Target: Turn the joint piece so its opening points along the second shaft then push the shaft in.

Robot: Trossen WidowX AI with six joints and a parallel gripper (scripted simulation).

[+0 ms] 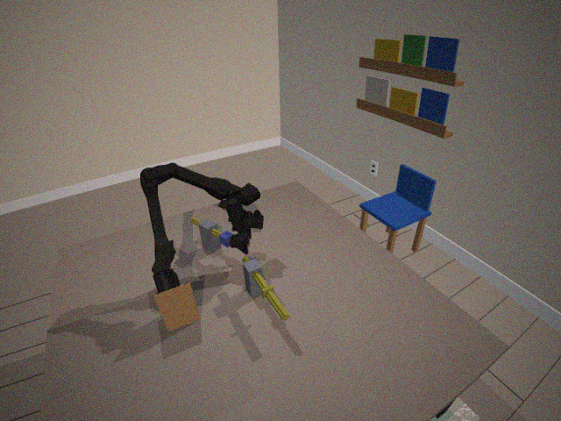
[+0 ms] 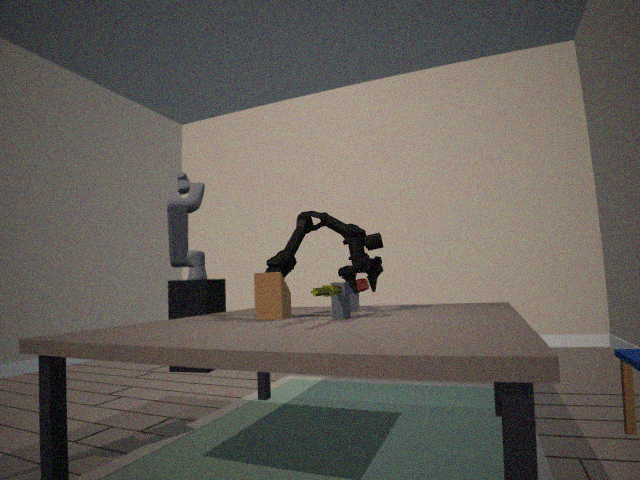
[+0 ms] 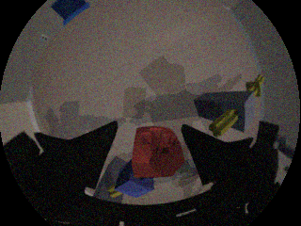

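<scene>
The red joint piece lies 2 cm behind my gripper tip, 1 cm to the left of it and 3 cm above it.
</scene>
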